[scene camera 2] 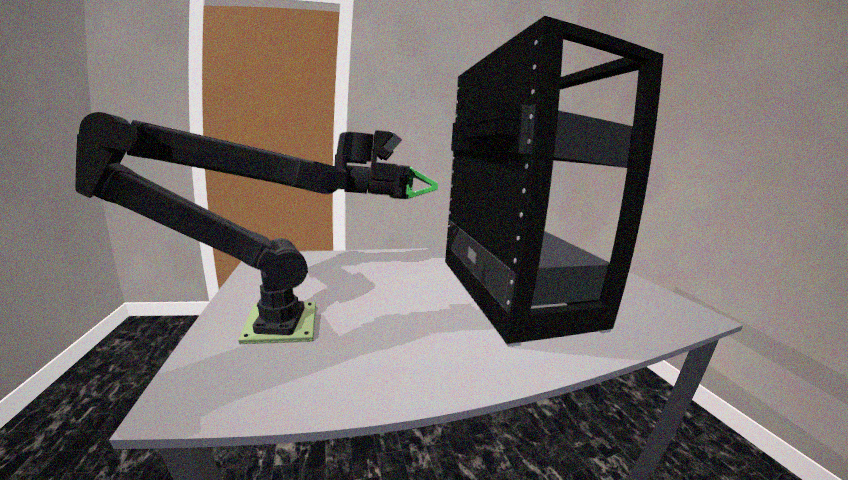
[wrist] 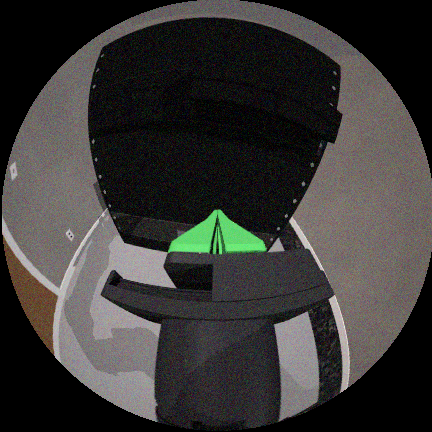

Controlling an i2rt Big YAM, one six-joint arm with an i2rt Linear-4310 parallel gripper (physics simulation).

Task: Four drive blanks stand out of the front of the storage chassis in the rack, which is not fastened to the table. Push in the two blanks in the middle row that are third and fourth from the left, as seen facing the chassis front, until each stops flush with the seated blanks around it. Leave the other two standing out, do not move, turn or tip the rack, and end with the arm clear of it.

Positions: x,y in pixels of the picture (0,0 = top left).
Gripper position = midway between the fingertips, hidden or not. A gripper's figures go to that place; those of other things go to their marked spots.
Labels:
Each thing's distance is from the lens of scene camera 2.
my gripper (scene camera 2: pixel 437 186): 0.71 m
black rack (scene camera 2: pixel 508 130): 0.58 m

